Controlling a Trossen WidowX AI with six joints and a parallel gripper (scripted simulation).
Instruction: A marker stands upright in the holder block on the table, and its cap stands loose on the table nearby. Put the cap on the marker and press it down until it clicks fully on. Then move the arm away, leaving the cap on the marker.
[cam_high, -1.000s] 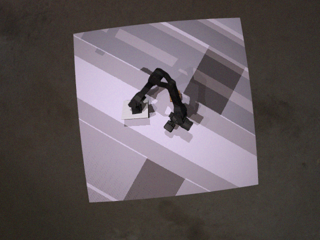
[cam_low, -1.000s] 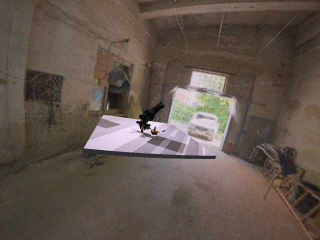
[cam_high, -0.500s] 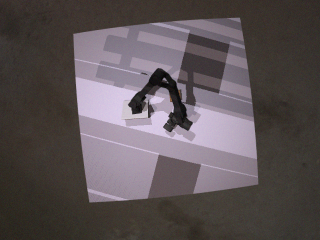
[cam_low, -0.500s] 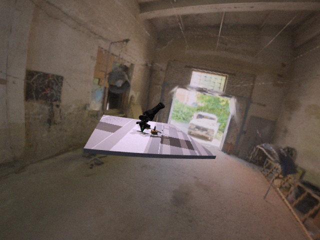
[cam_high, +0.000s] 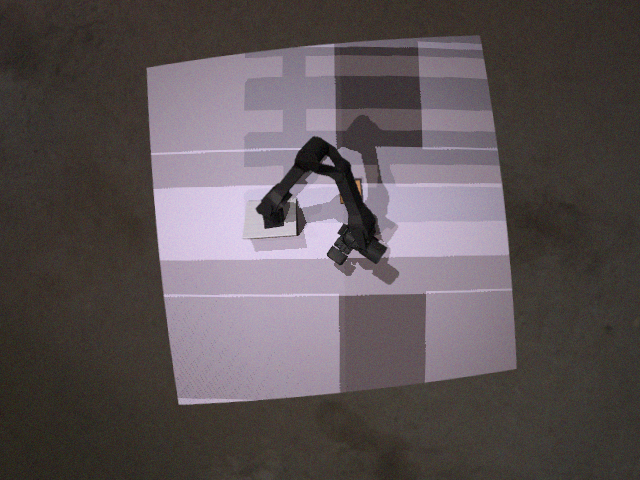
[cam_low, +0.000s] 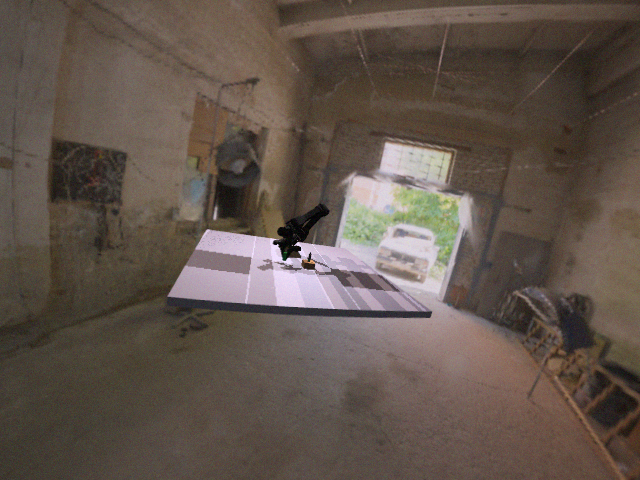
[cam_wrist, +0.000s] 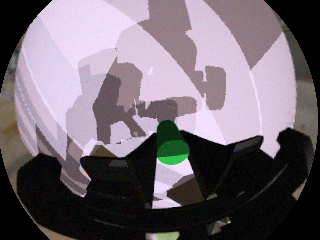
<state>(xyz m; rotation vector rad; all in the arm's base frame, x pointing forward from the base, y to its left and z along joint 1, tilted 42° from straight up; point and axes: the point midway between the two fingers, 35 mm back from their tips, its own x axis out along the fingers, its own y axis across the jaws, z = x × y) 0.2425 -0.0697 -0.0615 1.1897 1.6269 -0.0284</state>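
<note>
Right now my gripper tip is 160 mm to the right of the holder block, 30 mm short of it and 20 mm above it. The rest, counted from my gripper tip: green marker cap 10 mm above.
</note>
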